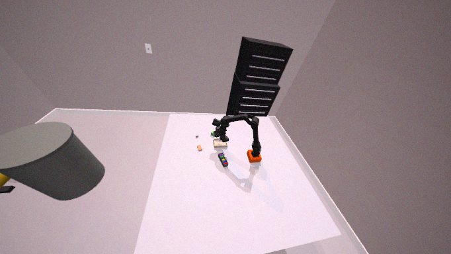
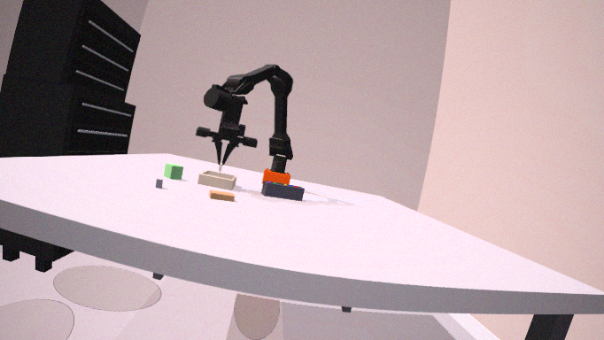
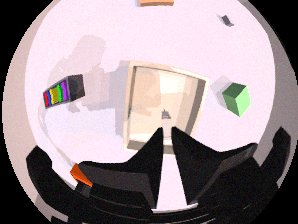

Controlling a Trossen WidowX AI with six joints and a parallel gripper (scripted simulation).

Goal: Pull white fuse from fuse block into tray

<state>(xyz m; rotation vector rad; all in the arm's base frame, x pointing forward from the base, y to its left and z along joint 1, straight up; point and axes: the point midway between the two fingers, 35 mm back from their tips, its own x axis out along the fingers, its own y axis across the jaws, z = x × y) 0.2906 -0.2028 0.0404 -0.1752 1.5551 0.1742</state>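
Right now the white fuse is 10 mm below my gripper tip. Also, from my gripper tip: orange block (210 mm ahead, 50 mm below, 40 mm to the left); then green cube (130 mm to the right, 50 mm ahead, 40 mm below); then beige tray (60 mm below).
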